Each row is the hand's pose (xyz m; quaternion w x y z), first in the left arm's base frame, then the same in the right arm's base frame.
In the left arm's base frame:
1: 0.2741 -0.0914 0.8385 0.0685 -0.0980 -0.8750 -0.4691
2: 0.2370 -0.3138 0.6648 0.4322 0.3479 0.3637 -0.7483
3: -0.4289 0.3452 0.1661 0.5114 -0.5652 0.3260 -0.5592
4: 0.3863 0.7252 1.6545 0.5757 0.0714 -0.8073 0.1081
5: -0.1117 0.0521 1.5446 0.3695 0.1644 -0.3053 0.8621
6: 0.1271 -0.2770 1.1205 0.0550 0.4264 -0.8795 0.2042
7: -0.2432 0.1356 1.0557 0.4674 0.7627 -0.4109 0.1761
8: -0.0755 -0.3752 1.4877 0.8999 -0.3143 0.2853 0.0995
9: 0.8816 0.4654 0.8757 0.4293 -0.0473 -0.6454 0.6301
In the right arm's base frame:
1: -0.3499 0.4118 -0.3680 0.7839 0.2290 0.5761 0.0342
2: -0.4964 0.1920 -0.4740 0.1684 0.6781 -0.5186 -0.4929
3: 0.4397 -0.0647 -0.9031 0.0230 -0.0685 0.0539 0.9959
4: 0.1479 1.3927 -0.0004 0.1408 0.6388 0.7531 -0.0700
5: -0.2900 1.1628 -0.6849 0.4888 -0.7352 -0.1764 0.4353
6: -0.5507 0.6503 -0.5639 0.2727 0.3888 0.6154 -0.6292
7: -0.0442 0.7240 -0.7867 0.3176 -0.1033 -0.8247 0.4565
8: -0.6772 0.9978 -0.7847 0.5638 -0.3683 -0.2250 -0.7042
9: -0.0322 0.5328 0.3836 0.1170 -0.8892 -0.3482 0.2728

